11 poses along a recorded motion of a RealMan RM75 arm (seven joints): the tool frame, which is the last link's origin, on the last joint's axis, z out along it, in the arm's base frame.
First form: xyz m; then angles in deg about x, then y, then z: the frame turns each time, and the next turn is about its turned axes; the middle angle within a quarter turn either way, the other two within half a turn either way.
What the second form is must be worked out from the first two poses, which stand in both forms.
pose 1, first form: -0.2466 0.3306 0.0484 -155.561 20.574 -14.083
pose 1, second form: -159.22 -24.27 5.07 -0.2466 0.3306 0.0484
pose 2, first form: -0.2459 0.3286 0.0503 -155.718 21.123 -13.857
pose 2, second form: -159.34 -24.67 4.70 -0.2459 0.3286 0.0503
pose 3, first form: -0.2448 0.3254 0.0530 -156.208 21.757 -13.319
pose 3, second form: -159.70 -25.02 4.13 -0.2448 0.3254 0.0530
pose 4, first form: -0.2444 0.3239 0.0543 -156.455 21.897 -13.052
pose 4, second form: -159.86 -25.04 3.92 -0.2444 0.3239 0.0543
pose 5, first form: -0.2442 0.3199 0.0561 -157.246 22.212 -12.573
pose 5, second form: -160.54 -25.12 3.67 -0.2442 0.3199 0.0561
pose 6, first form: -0.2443 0.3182 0.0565 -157.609 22.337 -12.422
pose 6, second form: -160.88 -25.16 3.64 -0.2443 0.3182 0.0565
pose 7, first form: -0.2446 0.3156 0.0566 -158.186 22.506 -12.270
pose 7, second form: -161.46 -25.23 3.70 -0.2446 0.3156 0.0566
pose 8, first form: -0.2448 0.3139 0.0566 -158.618 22.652 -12.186
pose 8, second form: -161.91 -25.31 3.76 -0.2448 0.3139 0.0566
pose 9, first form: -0.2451 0.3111 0.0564 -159.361 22.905 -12.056
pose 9, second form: -162.69 -25.46 3.89 -0.2451 0.3111 0.0564
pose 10, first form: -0.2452 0.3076 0.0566 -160.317 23.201 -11.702
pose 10, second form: -163.61 -25.57 3.88 -0.2452 0.3076 0.0566
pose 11, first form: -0.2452 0.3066 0.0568 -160.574 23.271 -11.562
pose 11, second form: -163.83 -25.57 3.83 -0.2452 0.3066 0.0568
